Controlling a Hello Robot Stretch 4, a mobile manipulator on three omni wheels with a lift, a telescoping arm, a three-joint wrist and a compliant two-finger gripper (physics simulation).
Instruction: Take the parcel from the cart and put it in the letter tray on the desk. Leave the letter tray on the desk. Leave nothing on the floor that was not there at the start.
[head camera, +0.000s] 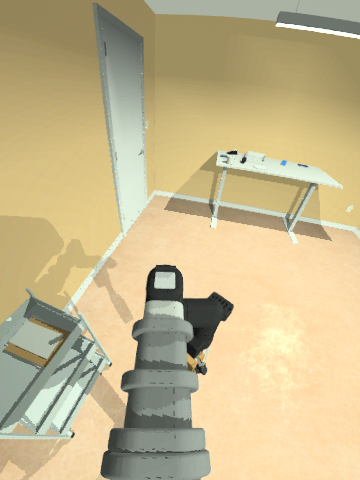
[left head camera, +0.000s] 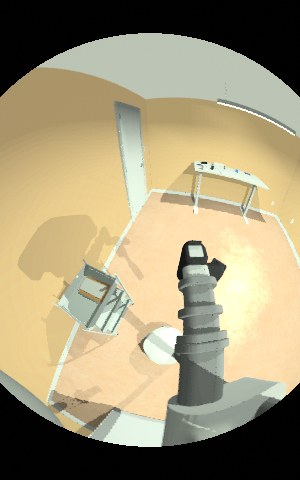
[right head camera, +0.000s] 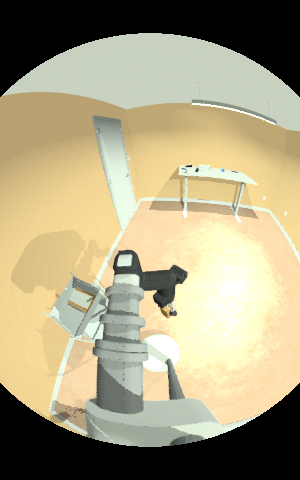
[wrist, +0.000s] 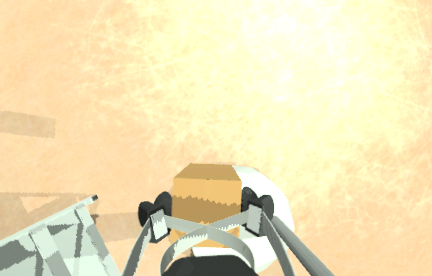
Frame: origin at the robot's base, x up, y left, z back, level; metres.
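Seen in the pictures: gripper, fingertip midpoint: (head camera: 189, 360) (right head camera: 165, 308) (wrist: 206, 204); robot's base, link origin: (left head camera: 164, 344) (right head camera: 158, 351).
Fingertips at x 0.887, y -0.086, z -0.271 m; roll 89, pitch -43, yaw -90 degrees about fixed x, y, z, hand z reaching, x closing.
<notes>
Offsets run from my fingertips to a thing's middle. "spot": to the spot under its first point. Level surfaces: height alone.
The parcel, a small tan box @[dy -0.006, dx -0.014, dz -0.002 m] (wrist: 206, 190) (right head camera: 166, 312), is held between the two fingertips of my gripper (wrist: 206, 204) (right head camera: 169, 310), which is shut on it. They are over the floor to the right of the cart (head camera: 47, 376) (left head camera: 107, 303) (wrist: 47, 250). In the head camera view my arm partly hides the parcel @[spot: dy +0.002, dx +0.052, dz +0.018 m] (head camera: 191, 362). The desk @[dx +0.035 m] (head camera: 300, 173) (left head camera: 250, 180) (right head camera: 237, 177) stands far off against the back wall. A white tray-like thing (head camera: 256, 156) is on its left half, too small to make out clearly; I cannot tell surely that it is the letter tray.
A brown-edged box @[spot: dy +0.678, dx -0.243, dz -0.060 m] (head camera: 27, 354) with a pale middle sits on the cart's top. Small dark items and a blue item (head camera: 283, 162) lie on the desk. A grey door (head camera: 125, 125) is left of the desk. My round white base (left head camera: 160, 345) (right head camera: 162, 350) is near the cart.
</notes>
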